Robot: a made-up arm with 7 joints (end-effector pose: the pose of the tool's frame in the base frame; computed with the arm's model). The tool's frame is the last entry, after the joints. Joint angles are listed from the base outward.
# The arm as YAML. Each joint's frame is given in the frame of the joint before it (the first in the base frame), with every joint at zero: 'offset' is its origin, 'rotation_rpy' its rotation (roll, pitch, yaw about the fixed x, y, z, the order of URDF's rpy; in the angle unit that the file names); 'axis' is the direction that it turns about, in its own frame. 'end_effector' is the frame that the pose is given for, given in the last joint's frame.
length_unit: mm
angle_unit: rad
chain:
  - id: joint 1
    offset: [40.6, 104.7, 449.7]
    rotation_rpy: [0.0, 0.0, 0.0]
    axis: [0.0, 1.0, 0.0]
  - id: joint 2
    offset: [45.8, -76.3, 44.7]
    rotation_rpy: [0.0, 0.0, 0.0]
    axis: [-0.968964, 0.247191, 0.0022]
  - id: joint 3
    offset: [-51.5, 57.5, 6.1]
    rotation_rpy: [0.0, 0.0, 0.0]
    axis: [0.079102, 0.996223, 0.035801]
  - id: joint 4
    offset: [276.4, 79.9, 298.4]
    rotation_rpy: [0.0, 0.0, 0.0]
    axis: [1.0, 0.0, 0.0]
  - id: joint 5
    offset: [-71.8, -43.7, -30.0]
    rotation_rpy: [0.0, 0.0, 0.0]
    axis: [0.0, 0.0, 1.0]
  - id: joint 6
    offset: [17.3, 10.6, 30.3]
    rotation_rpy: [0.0, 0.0, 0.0]
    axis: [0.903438, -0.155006, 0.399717]
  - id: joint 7
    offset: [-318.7, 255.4, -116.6]
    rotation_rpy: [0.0, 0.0, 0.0]
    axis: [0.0, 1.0, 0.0]
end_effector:
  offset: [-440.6, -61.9, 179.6]
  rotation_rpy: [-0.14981, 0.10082, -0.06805]
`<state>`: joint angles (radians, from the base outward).
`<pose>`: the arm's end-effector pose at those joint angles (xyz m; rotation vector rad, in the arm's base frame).
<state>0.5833 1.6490 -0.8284 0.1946 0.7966 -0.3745 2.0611</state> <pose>-0.2853 0.4592 0.3717 2.7574 -1.4643 0.3435</pose>
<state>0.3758 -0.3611 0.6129 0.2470 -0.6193 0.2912 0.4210</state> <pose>0.3899 0.1873 1.2247 0.6440 1.4523 -0.4383</pose>
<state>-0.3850 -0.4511 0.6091 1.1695 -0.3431 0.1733 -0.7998</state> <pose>-0.4292 0.2044 1.2388 1.4013 0.0120 -0.7222</pose>
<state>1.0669 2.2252 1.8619 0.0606 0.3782 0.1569 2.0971</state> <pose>0.0950 -0.4945 0.2086 -0.2501 -0.8524 1.7103</pose>
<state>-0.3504 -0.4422 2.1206 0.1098 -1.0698 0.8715 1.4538</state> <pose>0.6154 0.2793 0.5790 0.7552 2.7552 -0.0834</pose>
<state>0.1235 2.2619 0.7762 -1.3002 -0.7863 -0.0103 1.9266</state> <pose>0.2509 -0.3600 0.1169 1.5407 0.2380 2.0138</pose>
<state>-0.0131 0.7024 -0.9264 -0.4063 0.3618 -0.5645 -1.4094</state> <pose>-0.1344 -0.3658 0.4316 -1.4881 -1.8943 1.0361</pose>
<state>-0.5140 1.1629 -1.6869 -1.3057 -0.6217 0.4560 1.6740</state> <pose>-0.0954 0.3796 0.0113 -0.7498 -1.0313 -1.0206</pose>
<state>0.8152 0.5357 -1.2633 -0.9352 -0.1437 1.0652 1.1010</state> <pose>-0.4043 0.2506 0.9690 -0.9608 0.7407 0.4645</pose>
